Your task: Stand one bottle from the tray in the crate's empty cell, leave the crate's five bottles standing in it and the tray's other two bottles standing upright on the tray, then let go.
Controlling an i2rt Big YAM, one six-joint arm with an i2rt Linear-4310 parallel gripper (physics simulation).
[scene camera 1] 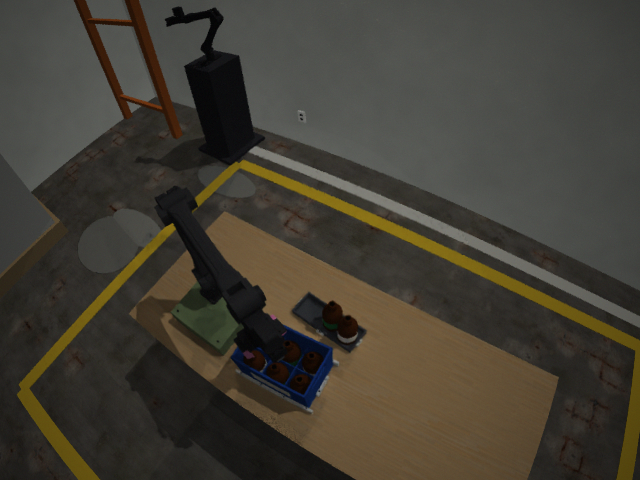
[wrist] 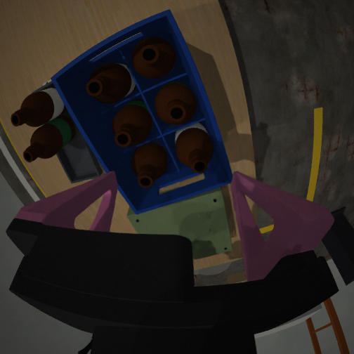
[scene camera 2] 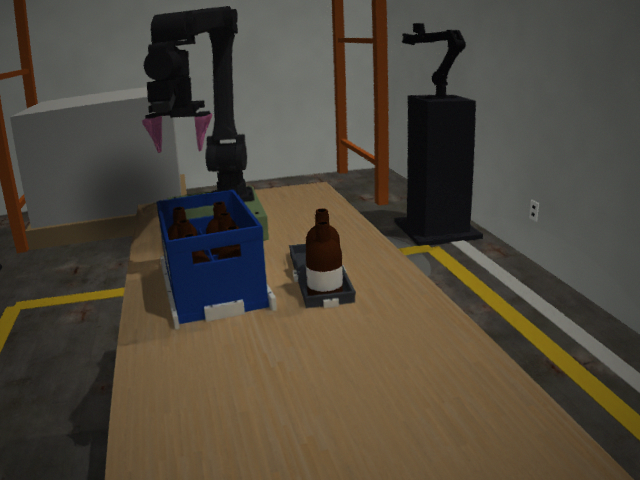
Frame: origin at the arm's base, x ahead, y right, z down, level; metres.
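Where they show: gripper, between the fingertips: [scene camera 2: 179, 151]; arm's base, origin of its link: [scene camera 1: 216, 288].
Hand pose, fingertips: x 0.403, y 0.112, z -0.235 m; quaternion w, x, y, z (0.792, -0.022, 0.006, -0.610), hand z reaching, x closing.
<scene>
Each offset is from my fingertips to the top centre of the thing. "spot": to the spot under its first point.
The blue crate {dx +0.003, dy -0.036, dz +0.134 m} [scene camera 1: 320, 374] [scene camera 2: 217, 279] [wrist: 80, 102] stands on the table with a brown bottle in each of its cells; in the wrist view they look upright, in two rows. One of them, a green-banded bottle [wrist: 176, 104], stands in the middle cell of the right row. The dark tray [scene camera 1: 306, 305] [scene camera 2: 347, 298] [wrist: 82, 162] lies beside the crate. A green-banded bottle {dx +0.028, dy -0.284, dz +0.149 m} [scene camera 1: 331, 314] [wrist: 48, 140] and a white-banded bottle {dx +0.103, dy -0.269, dz +0.149 m} [scene camera 1: 347, 329] [scene camera 2: 324, 258] [wrist: 40, 107] stand upright on it. My gripper [scene camera 2: 179, 151] [wrist: 173, 178] is open and empty, above the crate's level.
The green base plate [scene camera 1: 209, 322] [scene camera 2: 261, 217] [wrist: 185, 225] under the arm is close to the crate's end. White brackets {spot: dx +0.150, dy -0.057, dz +0.291 m} [scene camera 2: 224, 310] line the crate's foot. A black pedestal [scene camera 1: 221, 103] [scene camera 2: 440, 165] with another arm stands beyond the table, near an orange frame [scene camera 1: 149, 62] [scene camera 2: 381, 103].
</scene>
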